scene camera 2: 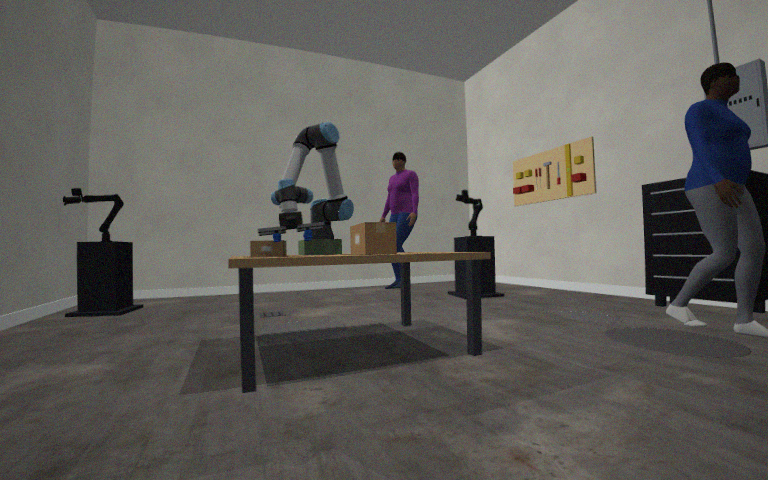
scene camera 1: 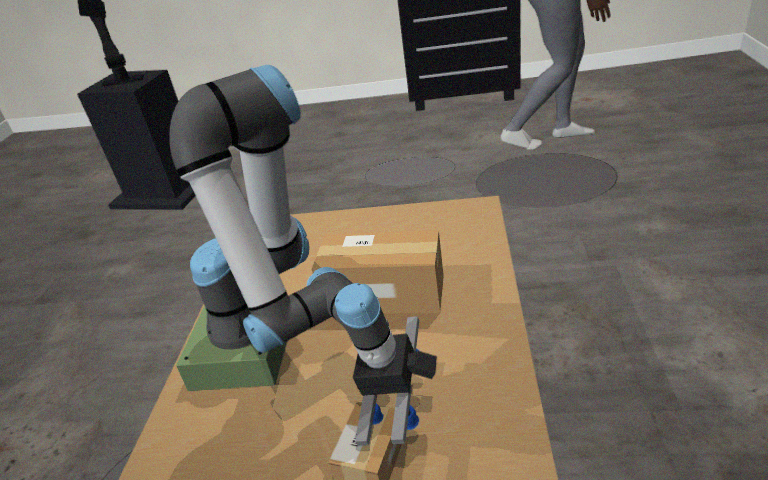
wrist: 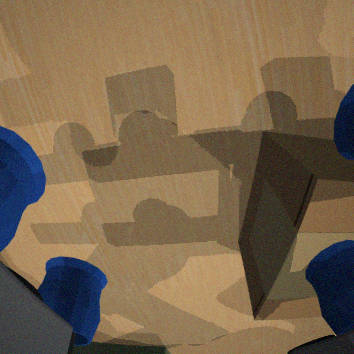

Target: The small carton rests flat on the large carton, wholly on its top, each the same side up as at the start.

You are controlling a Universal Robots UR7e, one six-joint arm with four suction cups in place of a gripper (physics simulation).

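Frame: origin at the arm's base, x ahead, y left, z up, level; centimetres.
Seen in the pictures: hand at its tool point: (scene camera 2: 293, 240) (wrist: 197, 218); arm's base at its link origin: (scene camera 2: 321, 239) (scene camera 1: 240, 327).
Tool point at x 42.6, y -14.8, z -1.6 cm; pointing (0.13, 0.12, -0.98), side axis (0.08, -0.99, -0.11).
Offsets run from my tool point to a thing's top centre.
The small carton @(dx -3.8, dy -11.2, dz +0.3 cm) (scene camera 1: 378, 452) (scene camera 2: 267, 249) (wrist: 331, 215) lies flat on the table near the front edge in the first scene view, with a white label and tape on its top. The large carton @(dx -13.1, dy +39.4, dz +8.2 cm) (scene camera 1: 407, 277) (scene camera 2: 373, 238) stands apart farther back, its top bare of other objects, with a white label on top and another on its side. My gripper (scene camera 1: 387, 390) (scene camera 2: 291, 230) is open, with suction off and nothing held. Its right-hand cups in the wrist view are over or beside the small carton; its left-hand cups are over the table. Whether any cup touches the carton cannot be told.
The table (scene camera 1: 481, 367) (scene camera 2: 424, 258) carries both cartons and the green base block (scene camera 1: 229, 373) (scene camera 2: 320, 246) under my arm. A person in blue (scene camera 2: 716, 141) and another in purple (scene camera 2: 403, 192) stand beyond the table. Black pedestals with small arms and a black drawer cabinet (scene camera 1: 461, 56) stand farther off.
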